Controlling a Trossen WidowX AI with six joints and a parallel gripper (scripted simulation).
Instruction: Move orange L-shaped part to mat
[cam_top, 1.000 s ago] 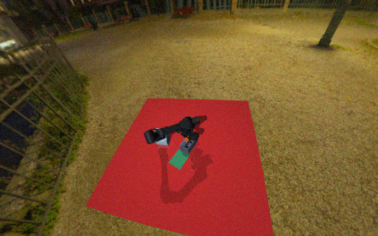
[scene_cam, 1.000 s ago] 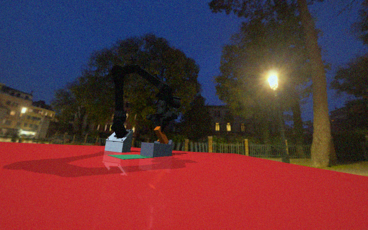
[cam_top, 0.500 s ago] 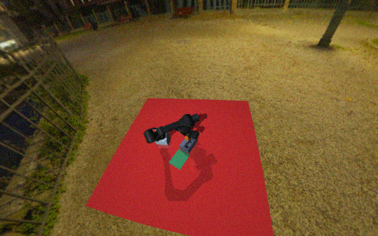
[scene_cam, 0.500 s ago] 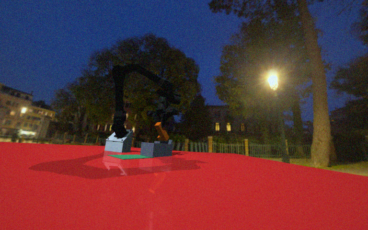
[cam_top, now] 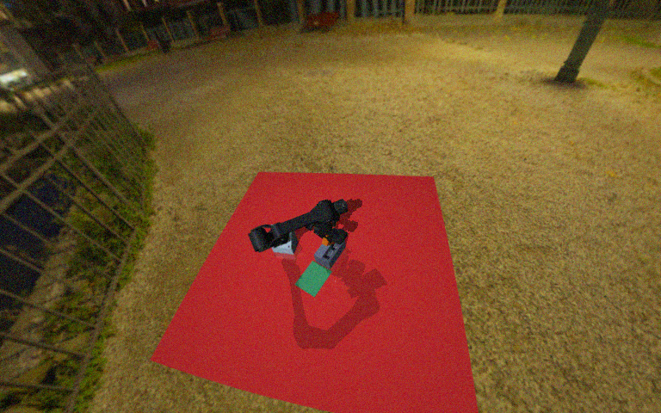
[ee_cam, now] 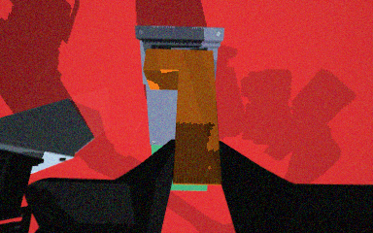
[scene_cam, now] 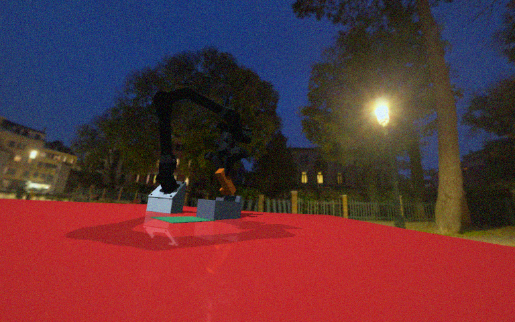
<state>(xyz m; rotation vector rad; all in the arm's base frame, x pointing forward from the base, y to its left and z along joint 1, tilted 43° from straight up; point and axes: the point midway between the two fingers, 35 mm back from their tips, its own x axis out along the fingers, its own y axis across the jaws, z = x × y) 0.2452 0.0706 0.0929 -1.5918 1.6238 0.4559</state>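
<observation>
The green mat is 17 cm below my gripper tip, 13 cm to the right of it and 5 cm behind it. Round my gripper tip: orange L-shaped part: 4 cm to the left, 3 cm below.
</observation>
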